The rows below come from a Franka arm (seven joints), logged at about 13 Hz.
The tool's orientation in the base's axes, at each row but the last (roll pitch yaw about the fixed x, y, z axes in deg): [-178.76 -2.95 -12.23]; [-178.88 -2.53 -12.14]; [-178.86 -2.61 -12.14]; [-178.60 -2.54 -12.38]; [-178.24 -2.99 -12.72]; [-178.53 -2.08 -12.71]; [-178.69 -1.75 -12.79]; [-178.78 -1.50 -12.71]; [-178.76 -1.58 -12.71]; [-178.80 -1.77 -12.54]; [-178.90 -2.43 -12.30]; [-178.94 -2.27 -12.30]
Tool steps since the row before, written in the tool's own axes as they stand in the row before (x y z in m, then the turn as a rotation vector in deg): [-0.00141 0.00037 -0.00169 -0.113 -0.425 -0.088]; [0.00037 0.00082 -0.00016 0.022 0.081 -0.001]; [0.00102 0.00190 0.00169 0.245 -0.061 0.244]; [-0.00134 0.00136 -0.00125 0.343 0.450 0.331]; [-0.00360 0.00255 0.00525 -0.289 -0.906 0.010]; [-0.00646 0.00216 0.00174 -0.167 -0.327 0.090]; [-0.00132 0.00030 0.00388 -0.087 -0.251 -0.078]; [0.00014 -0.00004 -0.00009 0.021 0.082 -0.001]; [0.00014 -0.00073 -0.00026 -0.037 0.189 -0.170]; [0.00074 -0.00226 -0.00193 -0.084 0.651 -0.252]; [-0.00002 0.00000 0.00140 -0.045 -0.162 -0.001]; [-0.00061 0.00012 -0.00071 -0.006 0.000 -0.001]
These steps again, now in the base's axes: [-0.00155 -0.00008 0.00161 -0.026 0.438 0.091]; [0.00018 -0.00088 0.00016 0.004 -0.084 0.000]; [0.00068 -0.00206 -0.00168 0.264 0.011 -0.231]; [-0.00166 -0.00106 0.00116 0.255 -0.508 -0.326]; [-0.00376 -0.00160 -0.00551 -0.083 0.947 0.003]; [-0.00670 -0.00066 -0.00203 -0.087 0.357 -0.088]; [-0.00122 0.00006 -0.00392 -0.032 0.263 0.081]; [0.00014 0.00001 0.00009 0.002 -0.085 0.000]; [0.00029 0.00068 0.00028 -0.083 -0.179 0.165]; [0.00114 0.00202 0.00200 -0.232 -0.621 0.236]; [0.00004 0.00002 -0.00140 -0.010 0.168 0.002]; [-0.00065 0.00001 0.00068 -0.006 0.001 0.001]
